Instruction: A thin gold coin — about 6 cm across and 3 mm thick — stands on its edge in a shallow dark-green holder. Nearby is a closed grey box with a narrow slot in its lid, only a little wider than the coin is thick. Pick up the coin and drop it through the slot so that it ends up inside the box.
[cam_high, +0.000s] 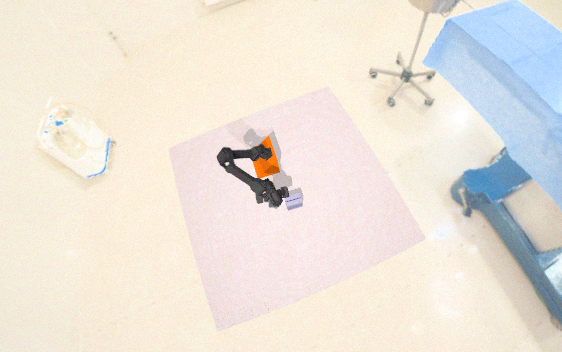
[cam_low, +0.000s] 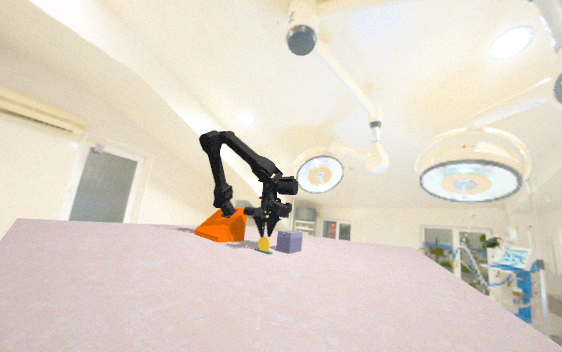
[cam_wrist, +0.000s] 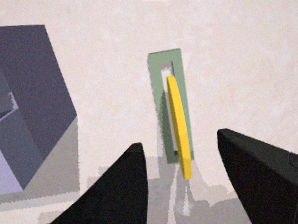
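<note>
My gripper tip is 3 cm above the gold coin.
</note>
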